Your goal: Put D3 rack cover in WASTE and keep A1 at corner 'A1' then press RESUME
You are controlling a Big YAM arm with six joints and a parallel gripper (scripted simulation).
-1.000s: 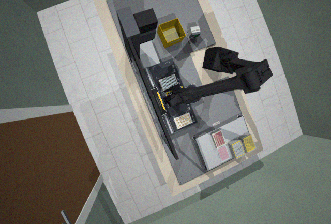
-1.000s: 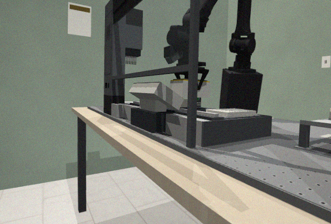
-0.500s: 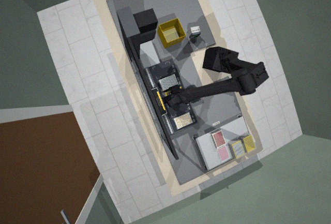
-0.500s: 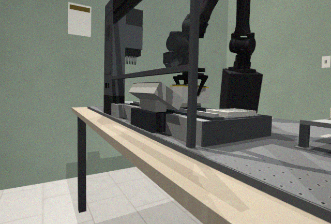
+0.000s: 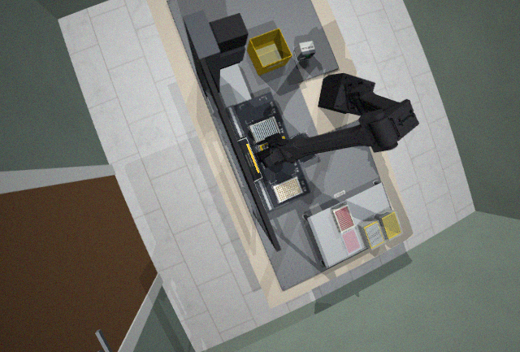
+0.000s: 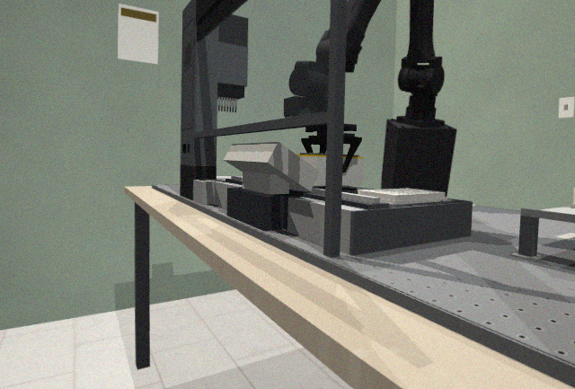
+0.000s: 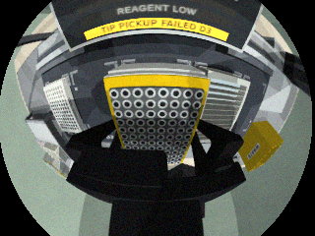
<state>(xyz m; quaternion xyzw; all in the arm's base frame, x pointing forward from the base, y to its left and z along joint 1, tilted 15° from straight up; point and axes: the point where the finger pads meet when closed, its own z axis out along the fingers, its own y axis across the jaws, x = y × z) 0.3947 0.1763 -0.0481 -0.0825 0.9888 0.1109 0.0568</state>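
Right now the yellow-framed tip rack is 1 cm to the right of my hand and 1 cm above it. From my hand the other things lie so: gantry post: 28 cm to the left, 14 cm ahead, 13 cm above; cream plate: 20 cm to the left, 4 cm below, 3 cm behind; yellow waste bin: 46 cm to the right, 8 cm behind, 6 cm below.
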